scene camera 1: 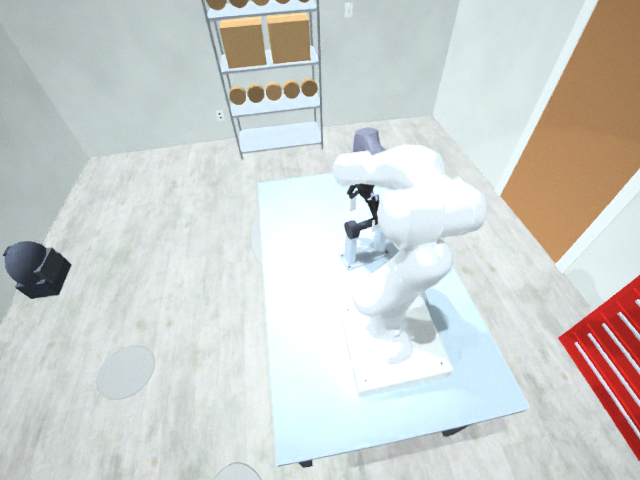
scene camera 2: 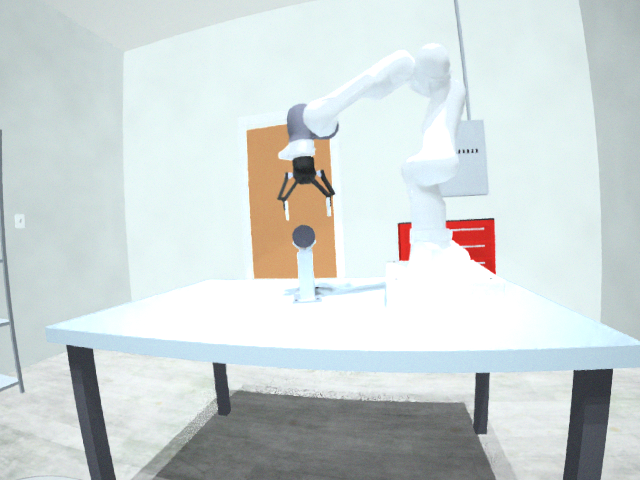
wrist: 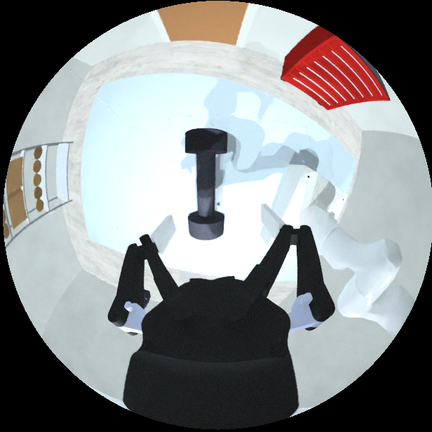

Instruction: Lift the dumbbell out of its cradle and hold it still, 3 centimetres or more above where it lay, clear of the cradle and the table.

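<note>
The dark dumbbell (scene camera 1: pixel 352 228) (scene camera 2: pixel 303 236) (wrist: pixel 205 185) lies level in the white cradle (scene camera 1: pixel 350 250) (scene camera 2: pixel 306 273), which stands on the table (scene camera 1: pixel 299 413) (scene camera 2: pixel 341 357) (wrist: pixel 100 150). In the wrist view its handle runs up and down the picture, with the near head closest to the fingers. My gripper (scene camera 1: pixel 364 217) (scene camera 2: pixel 308 216) (wrist: pixel 216 217) is open and empty, pointing down. In scene camera 2 its fingertips are a little above the dumbbell, one to each side of the head. The arm hides part of the dumbbell and cradle in scene camera 1.
The white robot base plate (scene camera 1: pixel 403 379) (scene camera 2: pixel 439 294) is fixed on the table beside the cradle. A red drawer cabinet (scene camera 1: pixel 584 335) (scene camera 2: pixel 485 258) (wrist: pixel 330 70) stands on the floor away from the table. A shelf rack (scene camera 1: pixel 321 124) stands by the wall.
</note>
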